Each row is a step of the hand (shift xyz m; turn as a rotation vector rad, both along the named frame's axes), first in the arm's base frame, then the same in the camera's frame.
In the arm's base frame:
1: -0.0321 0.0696 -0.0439 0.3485 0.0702 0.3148
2: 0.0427 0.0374 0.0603 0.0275 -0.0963 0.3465
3: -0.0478 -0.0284 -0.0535 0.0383 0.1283 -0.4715
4: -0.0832 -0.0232 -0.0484 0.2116 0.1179 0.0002
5: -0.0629 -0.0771 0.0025 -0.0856 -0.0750 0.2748
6: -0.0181 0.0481 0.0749 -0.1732 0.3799 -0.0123
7: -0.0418 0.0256 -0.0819 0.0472 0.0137 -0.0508
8: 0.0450 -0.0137 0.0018 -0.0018 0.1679 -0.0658
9: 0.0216 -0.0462 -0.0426 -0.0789 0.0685 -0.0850
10: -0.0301 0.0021 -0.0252 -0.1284 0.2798 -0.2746
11: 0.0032 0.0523 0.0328 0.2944 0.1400 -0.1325
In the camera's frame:
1: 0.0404 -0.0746 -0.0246 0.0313 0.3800 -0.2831
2: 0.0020 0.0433 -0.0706 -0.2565 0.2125 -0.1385
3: -0.0056 -0.0483 0.0599 0.3935 -0.2281 0.1828
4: -0.0281 -0.0764 0.0563 0.1792 0.1159 -0.1146
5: -0.0734 -0.0150 0.0655 -0.2676 0.0830 -0.0998
6: -0.0398 -0.0032 -0.0816 0.0700 -0.3081 -0.2732
7: 0.0406 -0.0794 0.0341 0.0683 0.0095 0.0153
8: 0.0200 0.0423 0.0050 0.1163 -0.1030 -0.0916
9: 0.0212 0.0190 0.0601 0.0390 -0.1288 0.0061
10: -0.0005 -0.0355 0.0168 0.2280 -0.3415 -0.0392
11: 0.0030 -0.0062 -0.0614 0.3273 0.1148 -0.0596

